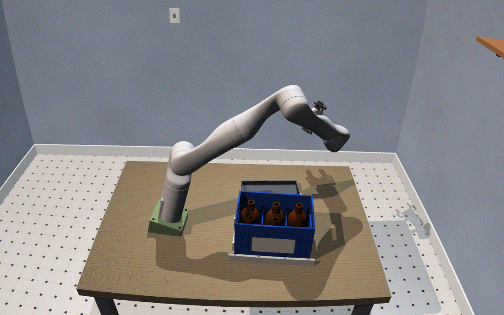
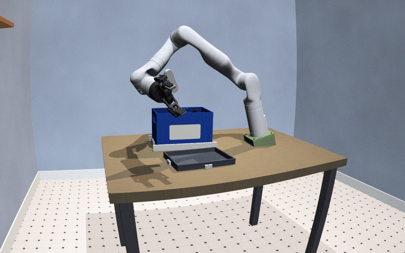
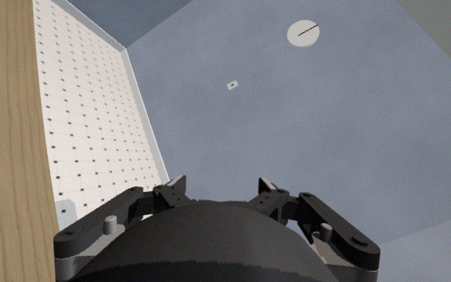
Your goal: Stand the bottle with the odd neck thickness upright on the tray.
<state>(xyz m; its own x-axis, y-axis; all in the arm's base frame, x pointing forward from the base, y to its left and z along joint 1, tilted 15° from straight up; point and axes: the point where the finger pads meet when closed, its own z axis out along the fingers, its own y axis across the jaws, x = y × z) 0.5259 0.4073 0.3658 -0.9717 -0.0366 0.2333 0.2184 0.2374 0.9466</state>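
Right now my hand is 510 mm to the left of the blue crate, 220 mm past it and 200 mm above it. Also, from my hand: dark grey tray 280 mm below, 240 mm to the right, 190 mm behind.
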